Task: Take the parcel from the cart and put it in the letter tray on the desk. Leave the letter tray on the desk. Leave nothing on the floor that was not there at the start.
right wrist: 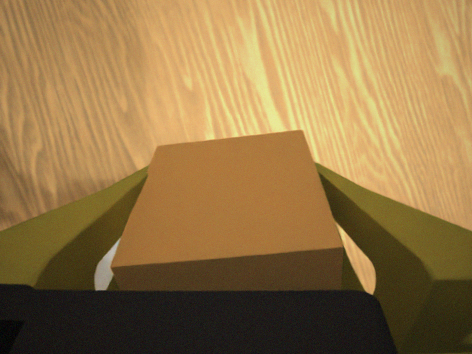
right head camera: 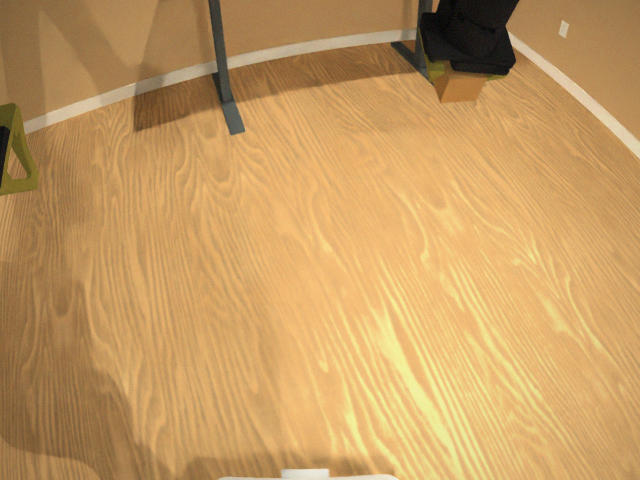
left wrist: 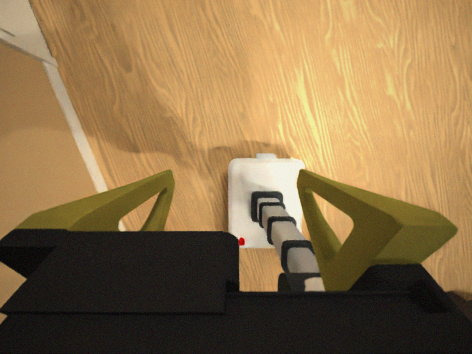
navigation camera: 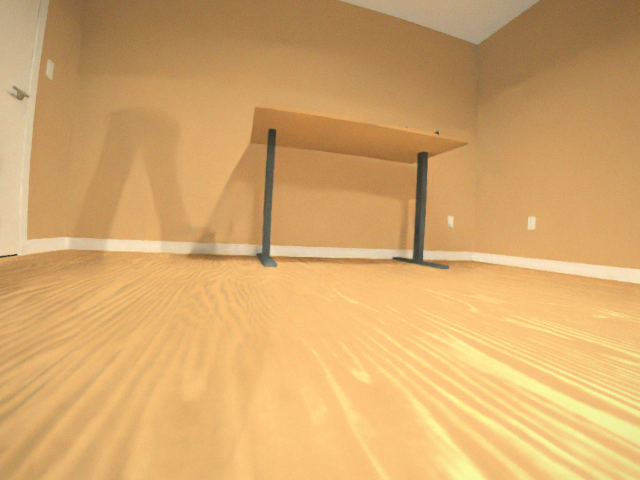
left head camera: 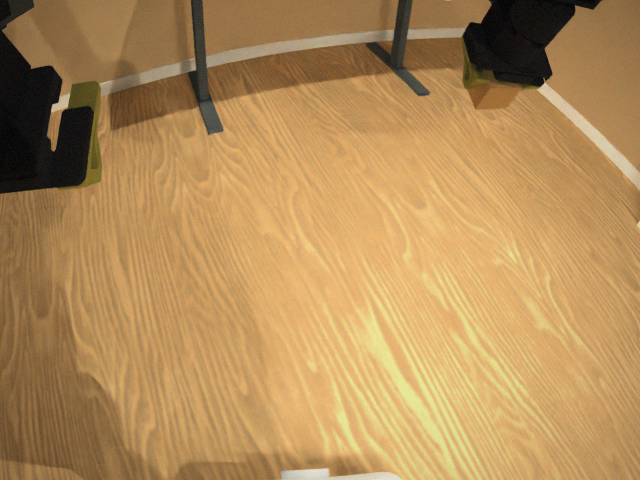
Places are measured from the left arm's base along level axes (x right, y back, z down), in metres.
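Where they show: left gripper, fingertip midpoint: (left wrist: pixel 235 176) (left head camera: pixel 46 179); right gripper, fingertip midpoint: (right wrist: pixel 235 177) (left head camera: pixel 482 86).
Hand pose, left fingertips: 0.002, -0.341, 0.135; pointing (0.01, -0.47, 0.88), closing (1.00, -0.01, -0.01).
Observation:
After its pixels a point has its place, as x, y, z.
The parcel, a brown box (left head camera: pixel 493 97) @(0.446, -0.551, 0.206) (right head camera: pixel 459 88) @(0.449, -0.550, 0.204) (right wrist: pixel 230 197) @(0.450, -0.595, 0.181), is held between the fingers of my right gripper (right wrist: pixel 235 177) @(0.452, -0.596, 0.218), with one finger at each side of it. My right gripper is shut on it, high above the floor. My left gripper (left wrist: pixel 235 176) @(0.002, -0.341, 0.135) is open with a wide empty gap; part of it shows at the left of both head views. The desk (navigation camera: pixel 356 133) @(0.392, -2.382, 0.485) stands against the far wall in the navigation view, seen from below its top. Its dark legs show in the head views. The letter tray and the cart do not show.
The desk's two dark legs (navigation camera: pixel 268 196) @(-0.196, -2.350, 0.961) (left head camera: pixel 200 56) @(-0.198, -2.349, 1.089) (right head camera: pixel 220 56) @(-0.199, -2.348, 1.078) end in feet on the wood floor (navigation camera: pixel 258 361) @(0.121, -0.808, 1.410). Walls with white baseboards stand behind and at the right. A white door (navigation camera: pixel 18 129) @(-1.575, -1.753, 0.680) is at the far left. The robot's white base (left wrist: pixel 242 182) @(0.059, -0.166, 1.150) shows below the left gripper.

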